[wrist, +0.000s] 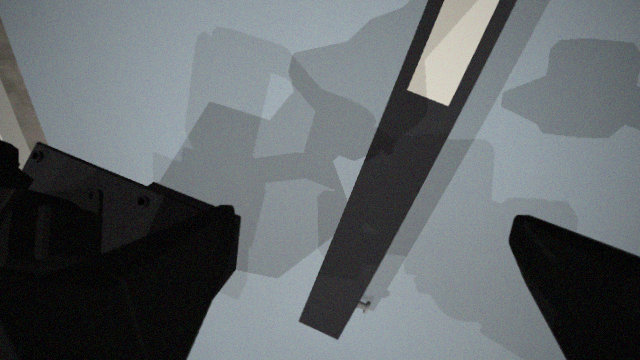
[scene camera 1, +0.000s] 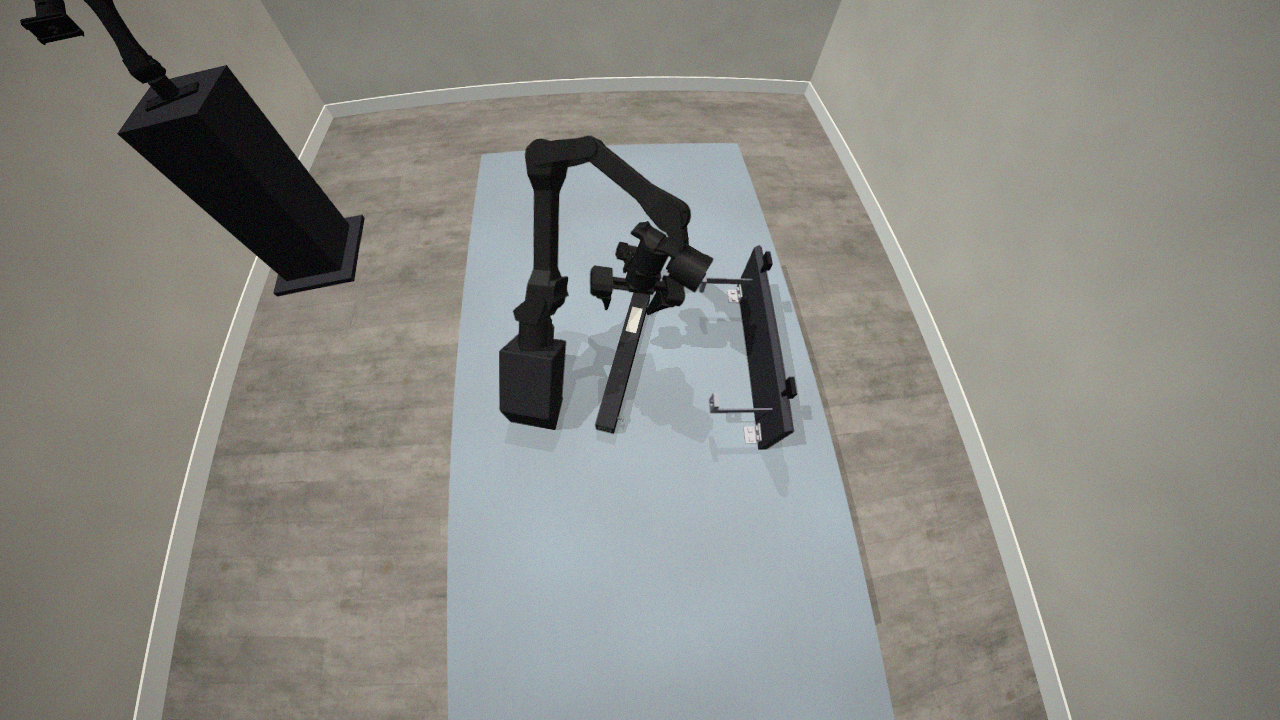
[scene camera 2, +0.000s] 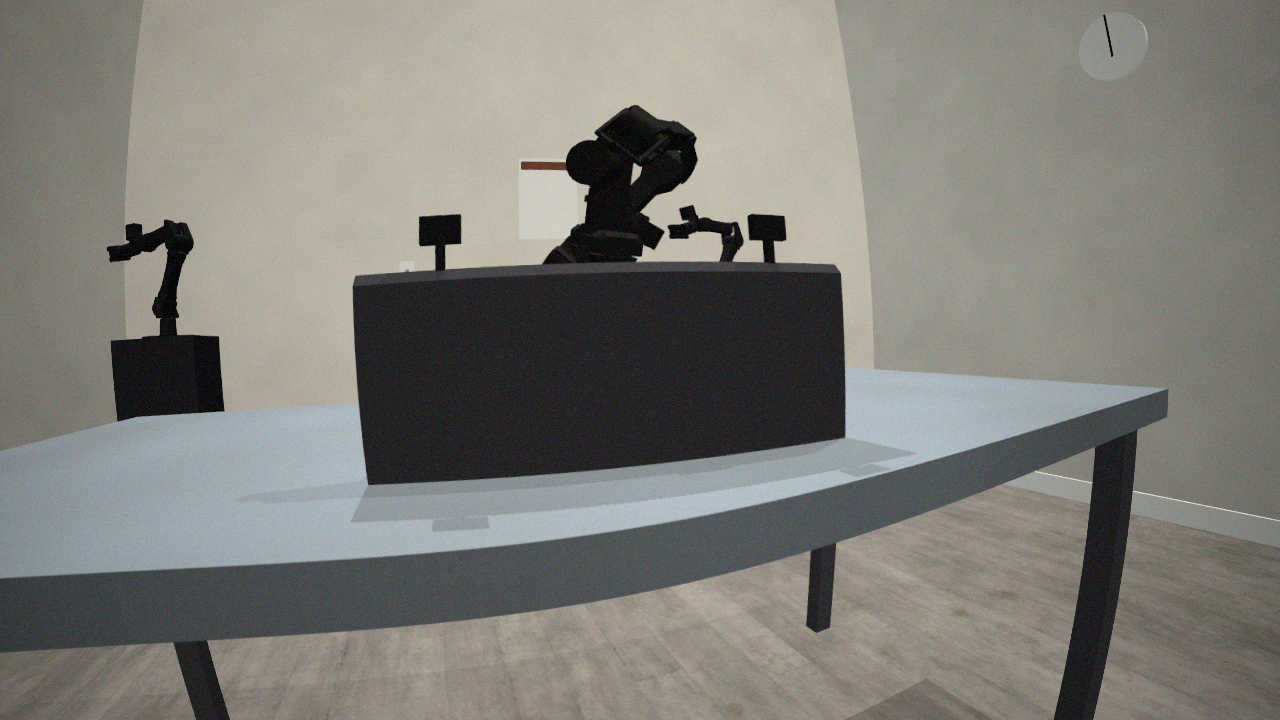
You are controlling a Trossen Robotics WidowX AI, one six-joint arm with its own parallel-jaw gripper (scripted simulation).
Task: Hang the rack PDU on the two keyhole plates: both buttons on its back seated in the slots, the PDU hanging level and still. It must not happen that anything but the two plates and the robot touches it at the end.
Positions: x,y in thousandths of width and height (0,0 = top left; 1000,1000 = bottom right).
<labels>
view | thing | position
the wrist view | my gripper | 584,621
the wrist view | rack PDU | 699,151
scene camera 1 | my gripper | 489,433
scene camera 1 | rack PDU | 476,567
</labels>
